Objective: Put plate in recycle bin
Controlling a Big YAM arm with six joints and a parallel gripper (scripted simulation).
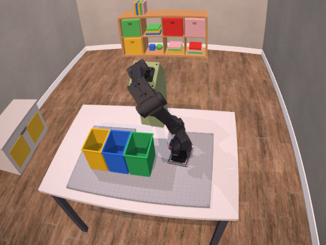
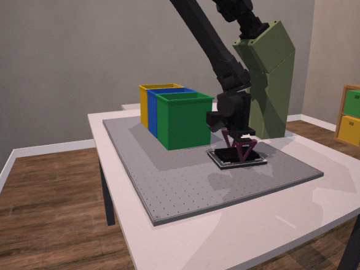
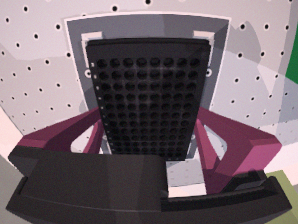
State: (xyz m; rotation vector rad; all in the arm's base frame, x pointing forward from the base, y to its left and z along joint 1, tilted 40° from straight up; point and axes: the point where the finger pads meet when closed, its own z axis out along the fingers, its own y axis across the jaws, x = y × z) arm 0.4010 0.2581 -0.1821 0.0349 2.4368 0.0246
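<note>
Now: the black 96-well plate right at my hand. Round my hand: plate nest N1 (2 cm below); blue bin (33 cm to the right, 14 cm ahead, 7 cm above); green bin (20 cm to the right, 13 cm ahead, 7 cm above).
</note>
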